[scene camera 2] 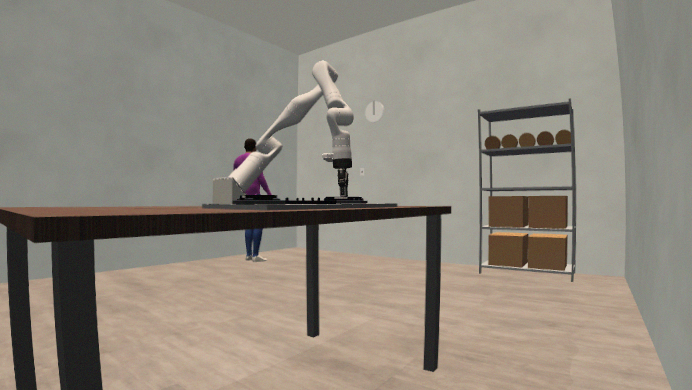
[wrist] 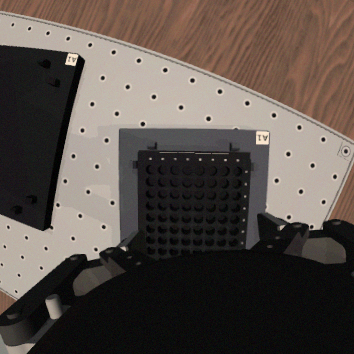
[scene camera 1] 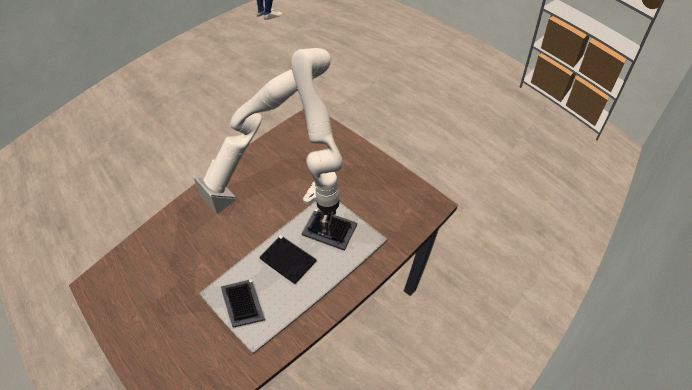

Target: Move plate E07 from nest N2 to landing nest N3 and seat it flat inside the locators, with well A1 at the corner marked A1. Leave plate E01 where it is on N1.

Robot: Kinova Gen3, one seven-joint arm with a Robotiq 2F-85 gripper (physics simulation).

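Observation:
A black well plate [scene camera 1: 341, 231] [wrist: 194, 195] lies in a grey nest [scene camera 1: 342, 245] [wrist: 129, 190] at the board's far end; the nest's A1 tag [wrist: 262, 138] is at its upper right in the wrist view. My gripper [scene camera 1: 325, 233] [scene camera 2: 343, 194] [wrist: 200, 234] is open low over this plate, one finger towards each side, with nothing held. The fingertips' exact height is unclear, and the gripper hides the plate's near part. An empty black nest [scene camera 1: 287, 259] [wrist: 30, 125] with locator pegs and an A1 tag [scene camera 1: 280, 237] [wrist: 71, 59] is in the middle. Another plate [scene camera 1: 241, 301] lies in the near-end nest [scene camera 1: 249, 322]. Plate and nest numbers are unreadable.
The nests stand on a pale perforated board [scene camera 1: 280, 310] [wrist: 165, 90] on the wooden table [scene camera 1: 155, 250]. The arm's base [scene camera 1: 215, 195] is at the table's left side. A shelf unit [scene camera 1: 590, 24] [scene camera 2: 525, 111] and a person [scene camera 1: 265, 7] [scene camera 2: 245, 161] are beyond the table.

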